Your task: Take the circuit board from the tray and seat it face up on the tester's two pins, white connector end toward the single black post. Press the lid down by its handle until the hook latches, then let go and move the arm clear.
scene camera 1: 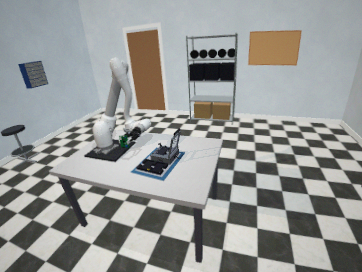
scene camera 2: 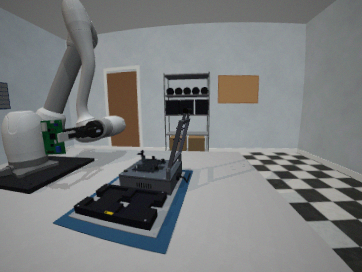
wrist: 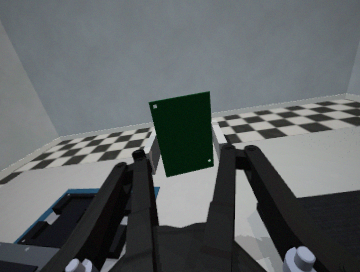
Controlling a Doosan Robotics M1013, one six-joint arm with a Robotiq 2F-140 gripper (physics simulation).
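Where they show: gripper, fingertip midpoint: (scene camera 1: 123, 142) (scene camera 2: 49, 137) (wrist: 185, 133); arm's base at its link origin: (scene camera 1: 106, 148) (scene camera 2: 31, 168).
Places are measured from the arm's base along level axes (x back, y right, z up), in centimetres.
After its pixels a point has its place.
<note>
The green circuit board (scene camera 1: 123, 142) @(y 8.7, x -34.8, z 17.7 cm) (scene camera 2: 46, 143) @(y 8.9, x -32.5, z 16.1 cm) (wrist: 185, 132) @(y 7.8, x -34.8, z 18.8 cm) is held on edge, roughly vertical, above the table beside the arm's base. Its plain side faces the wrist camera; parts show on its other side in scene camera 2. My gripper (scene camera 1: 128, 137) (scene camera 2: 62, 136) (wrist: 185, 133) @(y 9.3, x -35.1, z 18.1 cm) is shut on the board by two opposite edges, with the arm's last link nearly level. The grey tester (scene camera 2: 145, 181) @(y -0.5, x -63.0, z 3.0 cm) (scene camera 1: 159, 156) @(y -1.3, x -61.5, z 4.3 cm) stands to the right, its lid (scene camera 2: 178, 142) @(y -5.1, x -73.0, z 15.3 cm) (scene camera 1: 175, 144) @(y -10.6, x -72.3, z 12.7 cm) raised. Small black parts stand on its top. The black tray (scene camera 2: 132, 218) @(y 13.8, x -66.9, z 1.2 cm) (scene camera 1: 151, 167) @(y 10.5, x -61.0, z 1.1 cm) (wrist: 72, 215) @(y 8.3, x -64.3, z 0.2 cm) lies in front of the tester.
The tray and tester stand on a blue-bordered mat (scene camera 2: 172, 235) @(y 13.4, x -76.3, z -1.6 cm) (scene camera 1: 162, 176) @(y 14.3, x -73.1, z -1.4 cm) on the white table (scene camera 1: 90, 175) @(y 35.8, x -18.2, z -1.6 cm). The arm's base stands on a black plate (scene camera 2: 25, 185) @(y 11.8, x -19.4, z 0.3 cm) (scene camera 1: 102, 154) @(y 10.0, x -5.2, z 0.2 cm). A shelf rack (scene camera 1: 188, 80) and a door (scene camera 1: 145, 70) are far behind.
</note>
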